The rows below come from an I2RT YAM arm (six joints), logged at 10 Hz.
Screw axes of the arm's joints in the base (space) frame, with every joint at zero. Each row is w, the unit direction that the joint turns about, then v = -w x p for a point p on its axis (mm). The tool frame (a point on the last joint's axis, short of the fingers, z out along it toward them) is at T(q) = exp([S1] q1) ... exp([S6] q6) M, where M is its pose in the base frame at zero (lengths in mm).
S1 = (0, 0, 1, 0, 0, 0)
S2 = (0, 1, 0, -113.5, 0, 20)
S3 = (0, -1, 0, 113.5, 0, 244)
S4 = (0, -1, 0, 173.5, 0, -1)
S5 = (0, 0, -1, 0, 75, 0)
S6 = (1, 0, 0, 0, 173.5, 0)
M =
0 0 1 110.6
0 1 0 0
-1 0 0 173.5
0 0 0 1
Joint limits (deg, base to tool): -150..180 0..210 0..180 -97..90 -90..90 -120..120
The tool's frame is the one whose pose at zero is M.
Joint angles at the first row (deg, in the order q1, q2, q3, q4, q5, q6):
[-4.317 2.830 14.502 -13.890 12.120 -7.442]
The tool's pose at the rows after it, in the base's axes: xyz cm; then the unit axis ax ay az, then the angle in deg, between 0 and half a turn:
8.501 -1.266 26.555 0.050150 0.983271 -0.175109 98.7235
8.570 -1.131 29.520 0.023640 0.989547 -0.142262 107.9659
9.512 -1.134 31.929 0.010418 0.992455 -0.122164 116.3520
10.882 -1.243 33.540 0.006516 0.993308 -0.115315 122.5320
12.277 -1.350 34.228 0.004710 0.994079 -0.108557 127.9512
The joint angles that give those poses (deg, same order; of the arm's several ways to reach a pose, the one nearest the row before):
[-4.321 8.491 24.687 -22.983 10.061 -7.421]
[-4.318 17.322 35.703 -34.915 7.791 -7.399]
[-4.299 26.415 44.972 -43.725 6.739 -7.379]
[-4.315 33.912 51.593 -49.080 6.788 -7.376]
[-4.317 39.791 55.855 -52.948 6.808 -7.180]

